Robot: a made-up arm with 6 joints.
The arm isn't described. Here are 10 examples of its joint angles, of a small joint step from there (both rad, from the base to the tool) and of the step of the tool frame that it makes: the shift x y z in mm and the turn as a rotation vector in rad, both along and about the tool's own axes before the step.
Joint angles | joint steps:
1: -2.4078 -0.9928 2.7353 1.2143 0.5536 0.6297 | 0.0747 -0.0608 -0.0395 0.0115 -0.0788 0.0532
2: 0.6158 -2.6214 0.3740 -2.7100 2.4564 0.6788 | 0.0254 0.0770 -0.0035 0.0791 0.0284 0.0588
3: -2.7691 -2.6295 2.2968 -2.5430 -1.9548 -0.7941 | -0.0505 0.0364 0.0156 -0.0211 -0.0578 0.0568
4: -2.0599 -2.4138 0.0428 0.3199 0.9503 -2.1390 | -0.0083 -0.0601 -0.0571 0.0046 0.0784 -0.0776
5: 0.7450 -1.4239 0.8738 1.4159 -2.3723 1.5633 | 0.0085 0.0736 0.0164 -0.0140 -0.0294 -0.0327
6: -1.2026 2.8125 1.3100 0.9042 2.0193 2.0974 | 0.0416 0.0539 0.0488 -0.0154 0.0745 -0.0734
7: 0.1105 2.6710 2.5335 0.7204 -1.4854 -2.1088 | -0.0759 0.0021 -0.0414 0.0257 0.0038 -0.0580
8: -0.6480 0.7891 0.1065 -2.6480 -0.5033 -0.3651 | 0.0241 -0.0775 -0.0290 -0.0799 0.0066 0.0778
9: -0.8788 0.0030 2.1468 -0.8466 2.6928 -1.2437 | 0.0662 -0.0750 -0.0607 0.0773 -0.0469 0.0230
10: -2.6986 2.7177 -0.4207 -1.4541 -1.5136 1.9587 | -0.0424 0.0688 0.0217 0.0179 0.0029 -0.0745
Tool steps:
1: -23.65 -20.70 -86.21 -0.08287 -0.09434 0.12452
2: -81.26 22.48 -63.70 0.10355 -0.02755 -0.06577
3: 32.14 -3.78 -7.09 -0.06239 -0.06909 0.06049
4: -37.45 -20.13 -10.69 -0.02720 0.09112 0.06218
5: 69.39 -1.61 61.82 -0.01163 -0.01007 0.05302
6: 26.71 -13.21 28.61 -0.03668 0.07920 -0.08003
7: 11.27 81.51 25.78 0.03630 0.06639 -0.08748
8: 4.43 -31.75 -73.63 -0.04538 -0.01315 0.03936
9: 37.17 -8.07 -57.78 -0.02515 -0.00750 0.00806
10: 13.05 15.18 -36.97 0.01931 0.12079 0.02607
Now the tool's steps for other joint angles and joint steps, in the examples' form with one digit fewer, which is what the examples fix.
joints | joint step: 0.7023 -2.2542 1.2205 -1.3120 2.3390 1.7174 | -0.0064 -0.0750 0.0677 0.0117 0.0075 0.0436
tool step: 52.1 46.2 134.5 -0.0945 0.0687 -0.0011
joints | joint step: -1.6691 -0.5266 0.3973 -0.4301 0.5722 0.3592 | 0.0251 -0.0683 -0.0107 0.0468 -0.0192 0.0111
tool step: 25.8 11.4 70.6 0.0496 -0.0137 0.0178
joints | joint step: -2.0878 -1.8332 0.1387 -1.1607 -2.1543 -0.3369 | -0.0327 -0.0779 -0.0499 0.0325 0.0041 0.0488
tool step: -34.6 26.5 -41.3 -0.0016 -0.0525 -0.0606
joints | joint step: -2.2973 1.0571 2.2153 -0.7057 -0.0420 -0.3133 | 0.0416 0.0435 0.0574 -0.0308 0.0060 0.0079
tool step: -23.6 -20.7 -41.7 0.0099 0.0632 0.0124
